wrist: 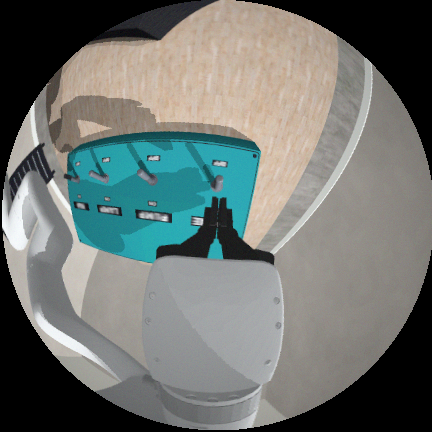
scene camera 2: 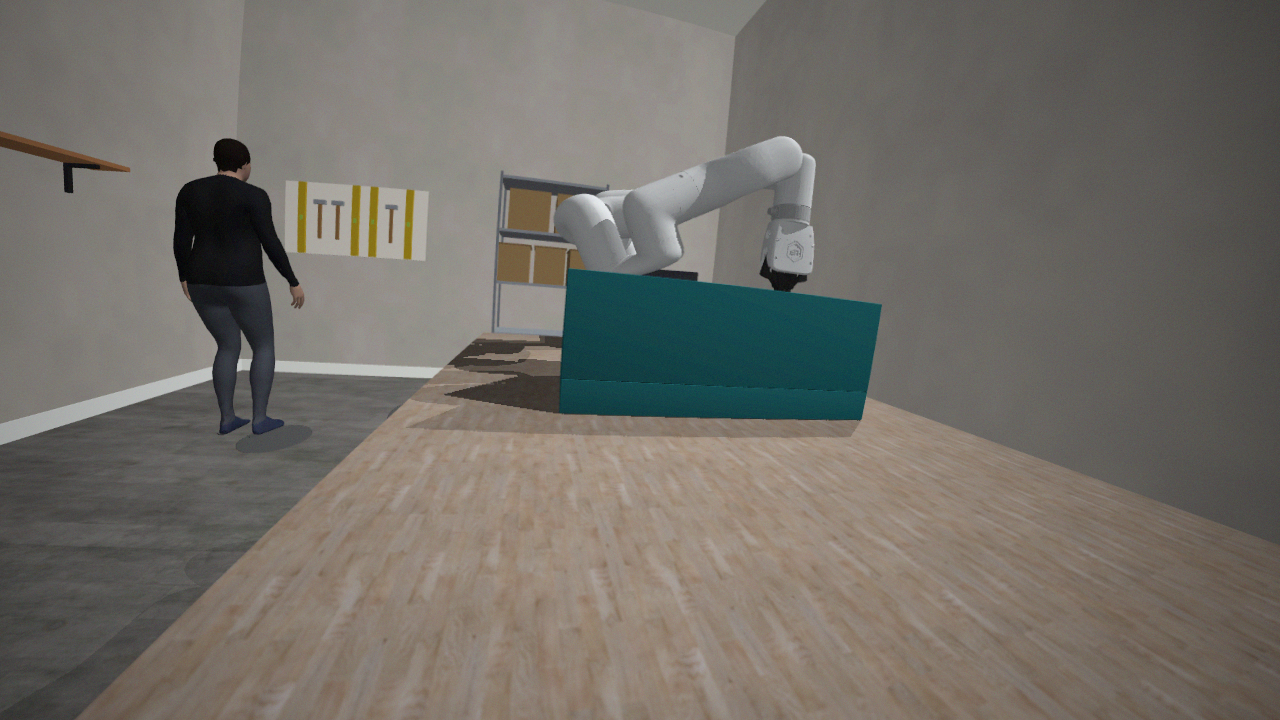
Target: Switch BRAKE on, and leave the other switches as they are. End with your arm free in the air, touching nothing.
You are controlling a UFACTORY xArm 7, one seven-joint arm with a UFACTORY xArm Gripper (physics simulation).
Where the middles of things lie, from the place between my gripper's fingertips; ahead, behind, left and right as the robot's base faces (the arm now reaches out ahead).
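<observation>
The teal switch panel [scene camera 2: 634,345] sits 90 mm below my hand, 70 mm ahead of it and 190 mm to the right of it.
</observation>
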